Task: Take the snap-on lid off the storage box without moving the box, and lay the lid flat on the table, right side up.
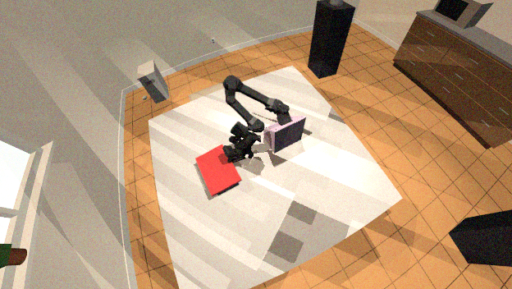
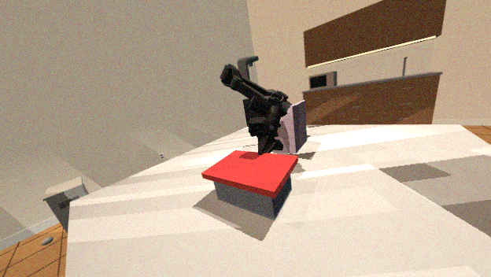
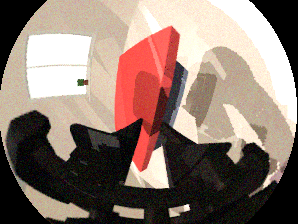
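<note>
Right now the red lid is 70 mm ahead of my gripper tip and 10 mm to the left of it. From my gripper tip the other things lie so: storage box 70 mm ahead, 50 mm below, 10 mm to the left.
</note>
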